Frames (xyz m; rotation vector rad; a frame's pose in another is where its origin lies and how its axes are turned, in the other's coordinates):
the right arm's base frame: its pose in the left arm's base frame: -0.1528 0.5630 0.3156 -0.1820 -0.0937 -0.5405
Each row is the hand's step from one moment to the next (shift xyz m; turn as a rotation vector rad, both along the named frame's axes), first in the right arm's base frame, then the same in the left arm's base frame.
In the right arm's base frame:
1: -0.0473 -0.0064 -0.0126 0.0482 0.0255 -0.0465
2: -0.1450 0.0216 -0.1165 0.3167 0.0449 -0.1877
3: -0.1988 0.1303 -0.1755 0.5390 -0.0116 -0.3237
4: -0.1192 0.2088 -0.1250 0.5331 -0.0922 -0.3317
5: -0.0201 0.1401 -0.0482 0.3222 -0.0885 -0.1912
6: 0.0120 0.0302 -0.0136 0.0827 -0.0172 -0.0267
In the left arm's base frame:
1: -0.0432 0.0159 -0.0179 0.0563 -0.0119 -0.0427
2: -0.1078 0.0682 -0.1371 0.3013 -0.1583 -0.1473
3: -0.0949 0.1751 -0.2182 0.4673 -0.3443 -0.2419
4: 0.0117 0.2111 -0.1695 0.4207 -0.4108 -0.2386
5: 0.0575 0.1186 -0.0706 0.2369 -0.2740 -0.1303
6: 0.0265 0.0167 -0.0161 0.0628 -0.0613 -0.0123

